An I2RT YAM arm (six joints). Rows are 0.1 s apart.
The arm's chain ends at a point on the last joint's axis. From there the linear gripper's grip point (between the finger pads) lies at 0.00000 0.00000 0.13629 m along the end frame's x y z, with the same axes.
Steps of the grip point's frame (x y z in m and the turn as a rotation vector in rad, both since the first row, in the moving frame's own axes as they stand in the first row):
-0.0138 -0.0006 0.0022 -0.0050 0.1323 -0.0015
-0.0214 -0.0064 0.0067 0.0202 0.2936 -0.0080
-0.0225 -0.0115 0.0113 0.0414 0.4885 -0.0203
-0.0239 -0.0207 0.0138 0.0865 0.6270 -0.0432
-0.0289 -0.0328 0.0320 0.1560 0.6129 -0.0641
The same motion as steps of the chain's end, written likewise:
-0.0318 -0.0013 0.0034 -0.0050 0.1323 -0.0015
-0.0608 -0.0035 0.0126 0.0202 0.2936 -0.0080
-0.0864 -0.0054 0.0274 0.0414 0.4885 -0.0203
-0.1035 -0.0079 0.0402 0.0865 0.6270 -0.0432
-0.1063 -0.0104 0.0584 0.1560 0.6129 -0.0641

